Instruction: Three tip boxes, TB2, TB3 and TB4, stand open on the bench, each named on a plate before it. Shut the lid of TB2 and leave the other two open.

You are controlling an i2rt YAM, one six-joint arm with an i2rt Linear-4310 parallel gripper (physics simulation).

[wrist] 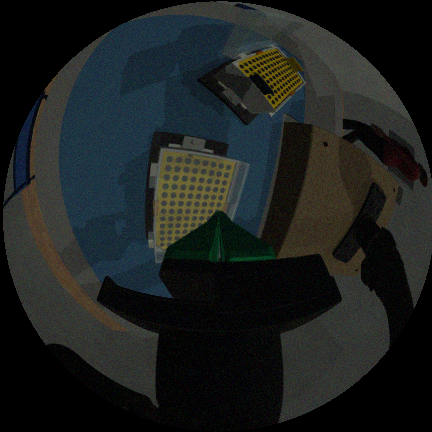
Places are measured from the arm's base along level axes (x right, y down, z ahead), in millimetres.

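Where they show: gripper, fingertip midpoint: (218,216); arm's base, origin of the base link: (361,225).
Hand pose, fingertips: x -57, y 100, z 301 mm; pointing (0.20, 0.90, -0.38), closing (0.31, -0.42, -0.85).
Observation:
Each offset is from my fingertips to the top centre of the thing. Level surfaces: height alone.
A tip box @[dx -9, dy +16, dz +1 mm] (192,200) with a pale yellow, dotted rack is left of centre on the blue mat in the wrist view. Its rack looks veiled by a translucent lid over it; I cannot tell whether the lid is fully down. A second tip box @[dx +206, dy +19, dz -34 mm] (276,75) stands turned at the upper right, its bright yellow rack uncovered, with a faint translucent panel behind it. The names on the plates cannot be read. A third tip box does not show clearly. My gripper (218,216) is shut and empty, its green fingertips overlapping the lower right of the near box in view.
The blue mat @[dy +93 mm] (100,150) lies under the boxes. A brown board (320,195) with a black bracket is at the right, beside a dark arm part (387,265). A red and black object (400,155) is at the far right. A blue framed object (23,150) is at the left edge.

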